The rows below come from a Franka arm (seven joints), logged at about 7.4 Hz.
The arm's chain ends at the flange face. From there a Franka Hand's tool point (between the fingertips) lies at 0.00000 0.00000 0.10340 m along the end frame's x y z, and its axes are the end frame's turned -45 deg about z.
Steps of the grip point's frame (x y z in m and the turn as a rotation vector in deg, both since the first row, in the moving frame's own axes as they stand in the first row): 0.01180, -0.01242, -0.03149, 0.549, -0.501, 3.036; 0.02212, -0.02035, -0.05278, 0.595, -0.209, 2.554; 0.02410, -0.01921, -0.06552, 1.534, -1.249, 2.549; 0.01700, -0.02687, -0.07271, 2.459, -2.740, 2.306; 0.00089, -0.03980, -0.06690, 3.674, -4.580, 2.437; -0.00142, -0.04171, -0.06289, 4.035, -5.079, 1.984; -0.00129, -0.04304, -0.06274, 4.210, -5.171, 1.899; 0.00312, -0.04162, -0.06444, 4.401, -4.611, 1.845; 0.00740, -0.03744, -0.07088, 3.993, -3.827, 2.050; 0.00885, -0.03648, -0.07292, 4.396, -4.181, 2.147
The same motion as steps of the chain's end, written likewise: 0.00090, -0.01703, -0.03148, 0.034, -0.742, 3.036; 0.00227, -0.02952, -0.05277, 0.273, -0.569, 2.554; 0.00700, -0.03018, -0.06546, 0.202, -1.968, 2.549; -0.00034, -0.03125, -0.07250, -0.199, -3.676, 2.306; -0.01698, -0.02970, -0.06636, -0.641, -5.836, 2.437; -0.01887, -0.02962, -0.06223, -0.738, -6.445, 1.984; -0.01938, -0.03055, -0.06204, -0.680, -6.633, 1.899; -0.01574, -0.03172, -0.06380, -0.148, -6.372, 1.845; -0.01128, -0.03132, -0.07040, 0.117, -5.530, 2.050; -0.00862, -0.03157, -0.07234, 0.152, -6.065, 2.147
